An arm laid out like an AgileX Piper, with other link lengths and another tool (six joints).
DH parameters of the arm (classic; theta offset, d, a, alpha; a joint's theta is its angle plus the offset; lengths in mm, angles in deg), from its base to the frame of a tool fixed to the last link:
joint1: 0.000 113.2 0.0 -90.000
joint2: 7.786 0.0 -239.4 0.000
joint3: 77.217 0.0 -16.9 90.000
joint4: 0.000 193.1 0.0 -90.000
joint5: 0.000 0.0 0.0 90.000
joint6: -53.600 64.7 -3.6 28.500
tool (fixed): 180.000 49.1 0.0 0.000
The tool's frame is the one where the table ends.
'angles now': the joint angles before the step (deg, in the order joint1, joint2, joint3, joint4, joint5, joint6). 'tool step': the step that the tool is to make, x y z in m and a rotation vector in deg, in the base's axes. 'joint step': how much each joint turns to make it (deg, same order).
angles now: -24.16, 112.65, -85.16, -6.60, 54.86, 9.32
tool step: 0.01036, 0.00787, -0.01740, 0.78, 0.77, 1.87
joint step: 1.71, 3.04, 0.01, 0.37, -2.06, -0.11
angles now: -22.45, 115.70, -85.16, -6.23, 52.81, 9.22
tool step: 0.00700, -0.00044, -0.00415, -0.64, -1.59, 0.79
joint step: 0.30, 1.25, -0.46, -0.07, -2.54, -0.22
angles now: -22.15, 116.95, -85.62, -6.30, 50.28, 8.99
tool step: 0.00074, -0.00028, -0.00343, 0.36, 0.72, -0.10
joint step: 0.00, 0.76, -0.45, 0.09, 0.50, 0.01
